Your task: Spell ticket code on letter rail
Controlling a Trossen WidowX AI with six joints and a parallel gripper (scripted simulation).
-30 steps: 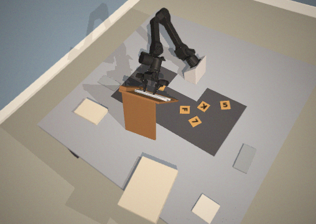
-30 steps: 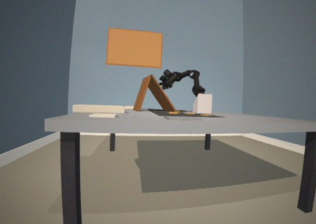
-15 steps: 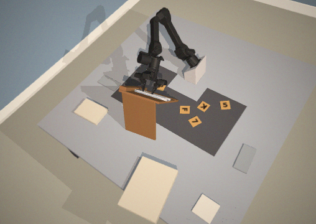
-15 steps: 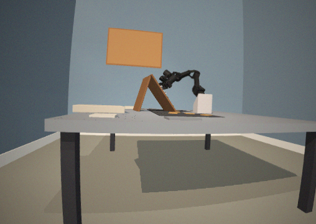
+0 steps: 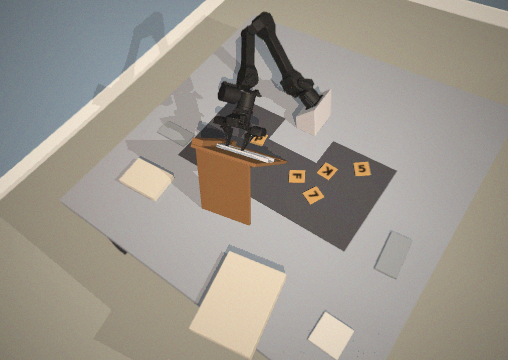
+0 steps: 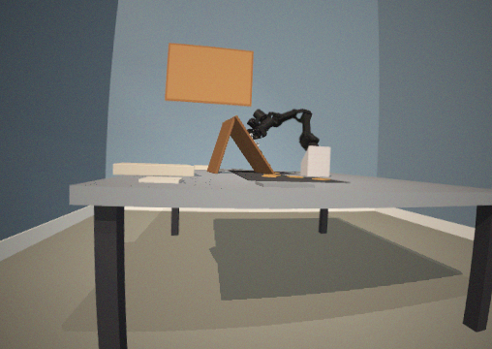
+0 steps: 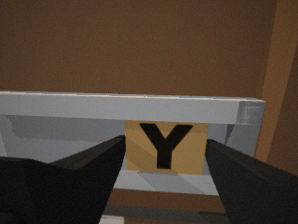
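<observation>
My gripper tip is now right at the y tile. Round my gripper tip: white ticket: 9 cm below, 7 cm to the left, 7 cm behind; then p tile: 19 cm behind, 17 cm below, 2 cm to the right; then dark mat: 17 cm below, 16 cm behind, 12 cm to the left.
</observation>
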